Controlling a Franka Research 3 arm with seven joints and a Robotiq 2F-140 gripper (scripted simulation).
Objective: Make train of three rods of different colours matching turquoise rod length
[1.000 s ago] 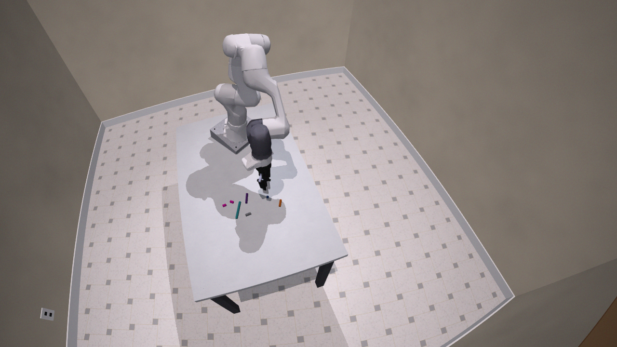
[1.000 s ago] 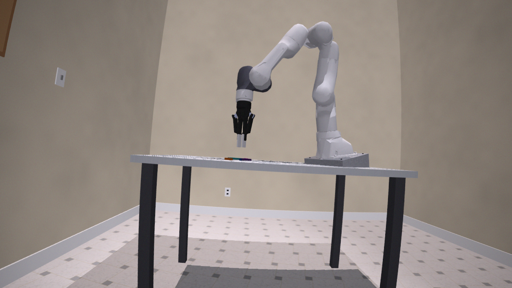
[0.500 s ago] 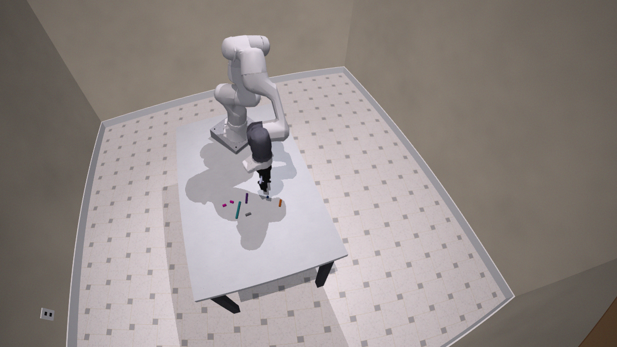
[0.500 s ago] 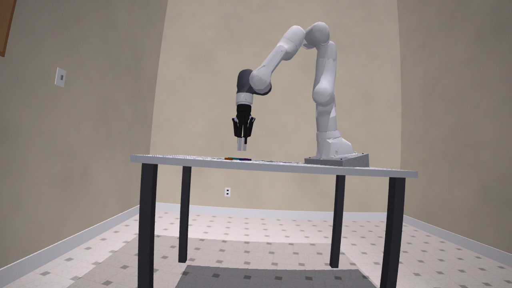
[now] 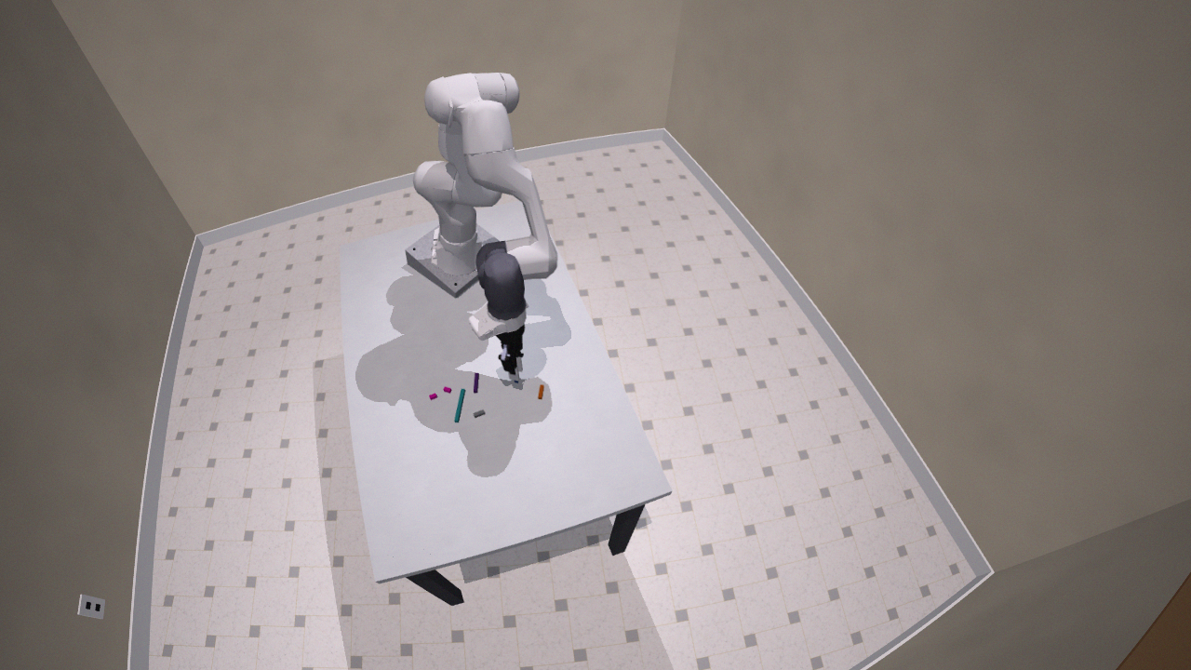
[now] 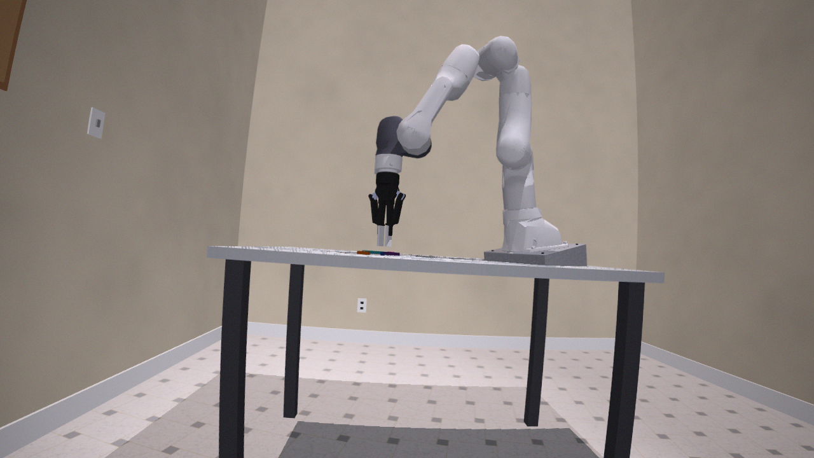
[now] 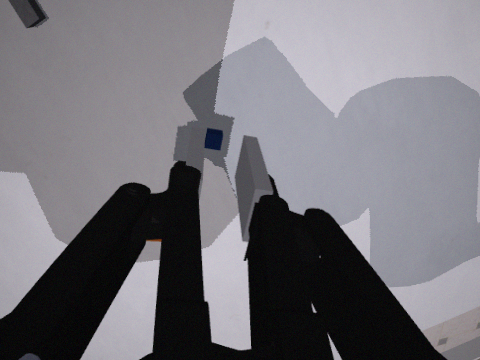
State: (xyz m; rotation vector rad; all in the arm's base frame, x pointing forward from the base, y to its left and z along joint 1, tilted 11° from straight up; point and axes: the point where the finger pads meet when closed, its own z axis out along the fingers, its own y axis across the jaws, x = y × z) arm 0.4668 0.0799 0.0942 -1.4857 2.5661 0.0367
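Now: the blue rod 6 cm below my hand. Also, from my hand: orange rod: 6 cm below, 6 cm ahead, 5 cm to the left; then grey rod: 12 cm to the right, 8 cm ahead, 6 cm below; then purple rod: 11 cm to the right, 6 cm below, 2 cm behind.
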